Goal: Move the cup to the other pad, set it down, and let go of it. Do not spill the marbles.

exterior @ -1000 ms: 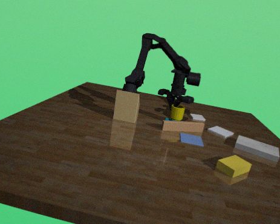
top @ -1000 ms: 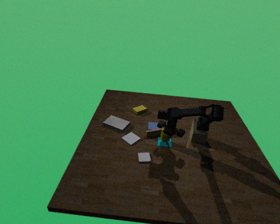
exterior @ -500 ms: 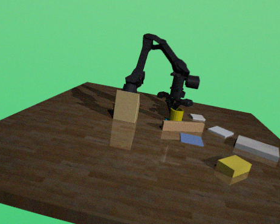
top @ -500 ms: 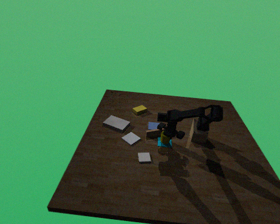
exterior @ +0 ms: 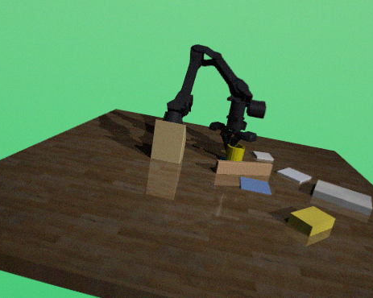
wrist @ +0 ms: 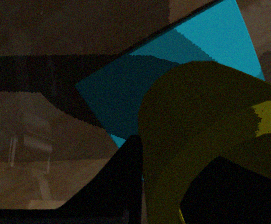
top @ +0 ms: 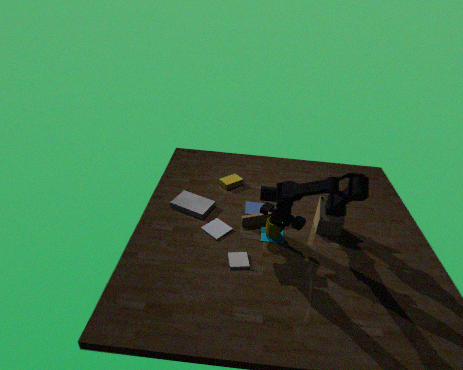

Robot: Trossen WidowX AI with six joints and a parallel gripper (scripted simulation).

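Right now my gripper tip is 20 mm short of the yellow cup and 10 mm to the left of it. The rest, counted from my gripper tip: cyan pad: 30 mm ahead, 10 mm to the right, 50 mm below.
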